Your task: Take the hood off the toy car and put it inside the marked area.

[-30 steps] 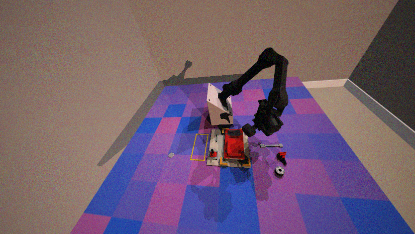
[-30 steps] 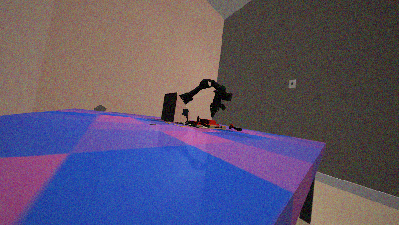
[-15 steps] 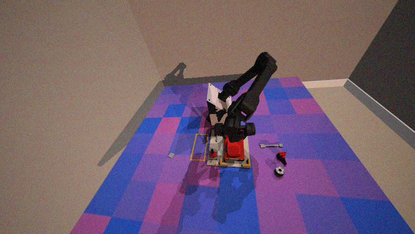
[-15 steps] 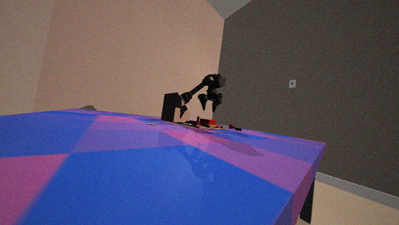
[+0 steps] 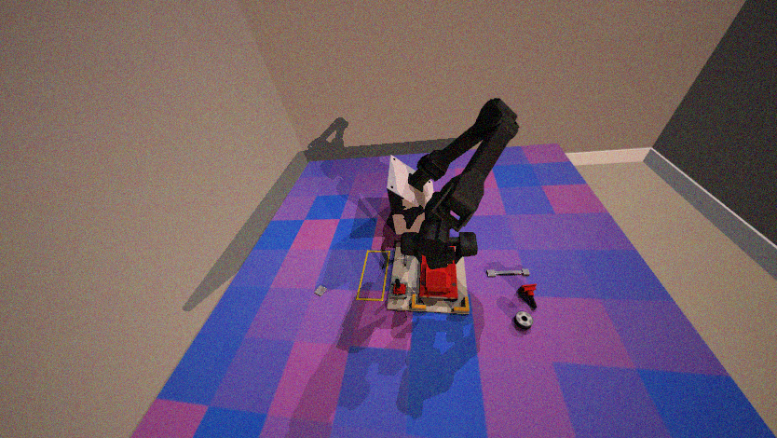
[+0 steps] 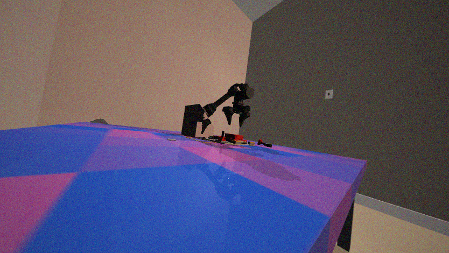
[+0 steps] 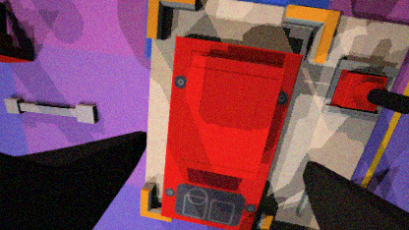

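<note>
Right now my gripper tip is 6 cm above the red hood. Round my gripper tip: grey wheel: 12 cm ahead, 21 cm to the left, 9 cm below; then grey bar: 3 cm behind, 21 cm to the left, 10 cm below; then grey fixture plate: 2 cm behind, 2 cm to the right, 9 cm below.
</note>
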